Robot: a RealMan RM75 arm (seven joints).
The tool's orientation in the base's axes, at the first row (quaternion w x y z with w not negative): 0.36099 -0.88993 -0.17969 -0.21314
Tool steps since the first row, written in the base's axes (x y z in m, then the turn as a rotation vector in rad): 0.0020 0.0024 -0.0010 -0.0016 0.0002 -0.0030; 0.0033 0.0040 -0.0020 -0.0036 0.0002 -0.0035; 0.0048 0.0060 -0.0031 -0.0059 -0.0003 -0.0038; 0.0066 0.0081 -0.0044 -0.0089 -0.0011 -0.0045; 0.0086 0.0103 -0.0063 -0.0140 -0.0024 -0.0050; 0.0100 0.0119 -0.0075 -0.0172 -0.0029 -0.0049; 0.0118 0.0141 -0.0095 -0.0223 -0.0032 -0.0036
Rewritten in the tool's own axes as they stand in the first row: 0.0016 -0.0001 0.0029 -0.0028 0.0008 0.0017; 0.0024 0.0000 0.0050 -0.0048 0.0001 0.0015; 0.0035 0.0000 0.0075 -0.0070 -0.0004 0.0008; 0.0047 0.0002 0.0103 -0.0100 -0.0009 -0.0001; 0.0058 0.0007 0.0136 -0.0148 -0.0022 -0.0020; 0.0066 0.0010 0.0159 -0.0175 -0.0034 -0.0032; 0.0075 0.0015 0.0192 -0.0212 -0.0064 -0.0055
